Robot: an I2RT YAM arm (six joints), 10 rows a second.
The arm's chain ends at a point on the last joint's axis. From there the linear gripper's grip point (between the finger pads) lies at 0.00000 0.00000 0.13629 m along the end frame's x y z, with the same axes.
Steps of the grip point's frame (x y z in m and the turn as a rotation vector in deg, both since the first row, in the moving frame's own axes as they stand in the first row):
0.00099, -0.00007, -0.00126, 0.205, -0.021, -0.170
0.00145, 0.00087, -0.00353, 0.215, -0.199, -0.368
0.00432, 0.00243, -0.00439, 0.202, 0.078, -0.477
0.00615, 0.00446, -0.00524, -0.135, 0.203, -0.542
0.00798, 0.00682, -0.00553, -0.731, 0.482, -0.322
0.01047, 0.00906, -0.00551, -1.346, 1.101, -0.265
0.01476, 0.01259, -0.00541, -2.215, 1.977, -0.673
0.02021, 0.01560, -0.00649, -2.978, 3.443, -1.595
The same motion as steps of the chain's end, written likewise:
0.00104, 0.00042, -0.00126, 0.205, -0.021, -0.170
0.00193, 0.00138, -0.00353, 0.215, -0.199, -0.368
0.00414, 0.00291, -0.00439, 0.202, 0.078, -0.477
0.00567, 0.00414, -0.00524, -0.135, 0.203, -0.542
0.00683, 0.00508, -0.00551, -0.731, 0.482, -0.322
0.00784, 0.00586, -0.00545, -1.346, 1.101, -0.265
0.01003, 0.00735, -0.00523, -2.215, 1.977, -0.673
0.01193, 0.00864, -0.00606, -2.978, 3.443, -1.595

